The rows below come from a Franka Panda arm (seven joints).
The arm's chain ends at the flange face. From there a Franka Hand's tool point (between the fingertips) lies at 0.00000 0.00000 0.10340 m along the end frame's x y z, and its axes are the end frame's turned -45 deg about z.
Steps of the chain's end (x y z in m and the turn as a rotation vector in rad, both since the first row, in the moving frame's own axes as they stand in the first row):
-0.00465 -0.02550 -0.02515 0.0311 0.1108 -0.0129
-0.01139 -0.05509 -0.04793 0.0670 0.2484 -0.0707
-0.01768 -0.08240 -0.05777 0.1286 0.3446 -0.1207
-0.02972 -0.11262 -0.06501 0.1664 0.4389 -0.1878
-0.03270 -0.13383 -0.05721 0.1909 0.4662 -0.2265
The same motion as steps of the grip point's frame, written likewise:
0.02513 -0.01557 -0.02583 -0.0564 0.1003 -0.0129
0.05415 -0.03471 -0.05133 -0.1283 0.2230 -0.0707
0.08045 -0.05743 -0.06468 -0.1527 0.3346 -0.1207
0.10285 -0.08563 -0.07616 -0.1927 0.4280 -0.1878
0.11937 -0.10394 -0.07000 -0.1947 0.4646 -0.2265

